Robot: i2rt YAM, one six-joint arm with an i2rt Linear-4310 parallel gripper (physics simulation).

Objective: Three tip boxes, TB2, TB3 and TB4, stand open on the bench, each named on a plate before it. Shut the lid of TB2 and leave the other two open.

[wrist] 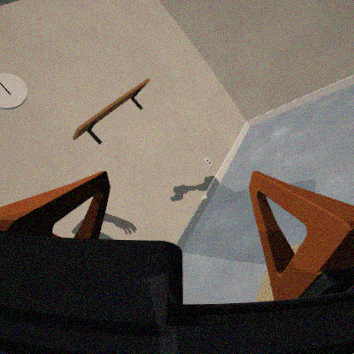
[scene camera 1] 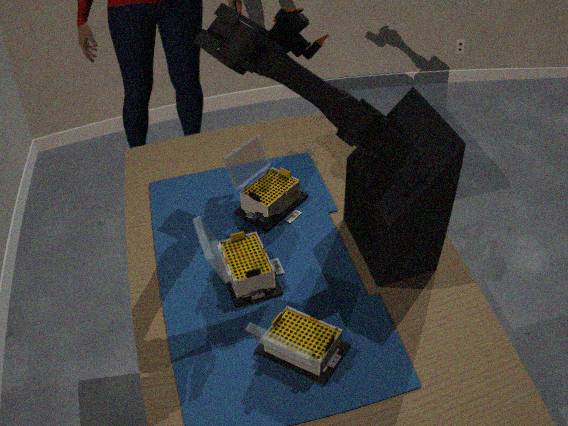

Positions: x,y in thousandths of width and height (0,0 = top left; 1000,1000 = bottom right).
Labels:
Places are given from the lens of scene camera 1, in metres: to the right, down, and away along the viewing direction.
clear lid (scene camera 1: 376,597): -0.14, 0.08, 1.05
clear lid (scene camera 1: 462,790): -0.04, 0.20, 0.82

